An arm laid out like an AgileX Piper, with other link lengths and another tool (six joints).
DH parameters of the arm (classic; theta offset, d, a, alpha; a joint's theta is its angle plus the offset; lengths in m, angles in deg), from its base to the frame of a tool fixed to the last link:
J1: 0 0.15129 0 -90
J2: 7.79 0 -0.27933 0
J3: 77.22 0 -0.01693 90
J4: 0 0.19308 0 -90
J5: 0 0 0 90
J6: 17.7 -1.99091 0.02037 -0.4
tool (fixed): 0 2.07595 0 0
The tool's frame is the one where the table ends.
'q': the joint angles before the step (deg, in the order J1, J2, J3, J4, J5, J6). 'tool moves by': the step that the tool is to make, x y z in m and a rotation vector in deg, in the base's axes. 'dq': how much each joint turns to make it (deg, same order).
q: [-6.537 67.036 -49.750 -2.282 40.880 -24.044]
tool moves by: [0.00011 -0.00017 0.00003 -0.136 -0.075 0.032]
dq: [0.002 0.001 0.000 -0.132 -0.091 0.003]
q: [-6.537 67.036 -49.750 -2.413 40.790 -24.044]
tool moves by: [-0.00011 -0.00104 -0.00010 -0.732 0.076 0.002]
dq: [0.000 -0.001 -0.001 -0.899 0.002 0.238]
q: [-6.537 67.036 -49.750 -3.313 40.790 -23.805]
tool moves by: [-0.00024 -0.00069 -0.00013 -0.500 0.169 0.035]
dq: [0.001 0.001 -0.002 -0.592 0.117 0.106]
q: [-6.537 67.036 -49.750 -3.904 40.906 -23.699]
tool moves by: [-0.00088 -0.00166 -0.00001 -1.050 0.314 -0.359]
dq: [0.000 -0.106 -0.001 -1.613 0.346 0.842]
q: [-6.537 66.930 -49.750 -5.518 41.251 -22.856]
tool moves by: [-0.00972 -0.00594 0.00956 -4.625 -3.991 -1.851]
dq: [0.000 -3.542 0.000 -6.829 -0.542 4.094]
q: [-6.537 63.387 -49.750 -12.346 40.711 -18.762]
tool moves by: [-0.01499 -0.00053 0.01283 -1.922 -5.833 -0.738]
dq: [0.002 -5.115 0.001 -2.400 -0.672 1.628]
